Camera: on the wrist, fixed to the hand. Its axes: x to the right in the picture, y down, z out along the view.
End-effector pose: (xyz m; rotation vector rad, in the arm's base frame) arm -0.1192 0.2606 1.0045 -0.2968 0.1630 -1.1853
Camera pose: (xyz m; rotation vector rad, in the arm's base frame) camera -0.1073 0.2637 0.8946 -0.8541 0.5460 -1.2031
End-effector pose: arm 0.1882 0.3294 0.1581 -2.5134 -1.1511 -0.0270
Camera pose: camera 0.2344 0.2663 0.2363 2.6301 1.2544 0.4495
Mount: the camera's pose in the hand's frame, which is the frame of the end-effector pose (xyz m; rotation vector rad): -0.0018 0.0459 -0.1006 -0.6317 0.0167 -0.0903
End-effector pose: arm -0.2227 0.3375 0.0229 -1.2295 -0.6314 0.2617
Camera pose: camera -0.1593 0.2721 -0.0398 -1.7981 -0.7834 -0.0340
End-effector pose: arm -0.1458 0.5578 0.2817 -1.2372 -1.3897 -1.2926
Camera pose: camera -0.1042 0.4566 0.2977 -1.5740 -1.0601 -1.8864
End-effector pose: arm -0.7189 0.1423 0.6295 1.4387 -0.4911 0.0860
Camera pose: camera -0.7091 0.2462 0.6662 0.8374 -0.3910 -0.1221
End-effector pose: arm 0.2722 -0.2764 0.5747 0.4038 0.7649 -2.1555
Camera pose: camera 0.3120 -0.2338 0.4807 0.0544 1.4290 -1.8600
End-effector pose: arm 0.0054 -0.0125 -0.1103 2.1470 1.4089 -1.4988
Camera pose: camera 0.1051 0.0215 -0.0767 1.7193 1.7103 -0.8811
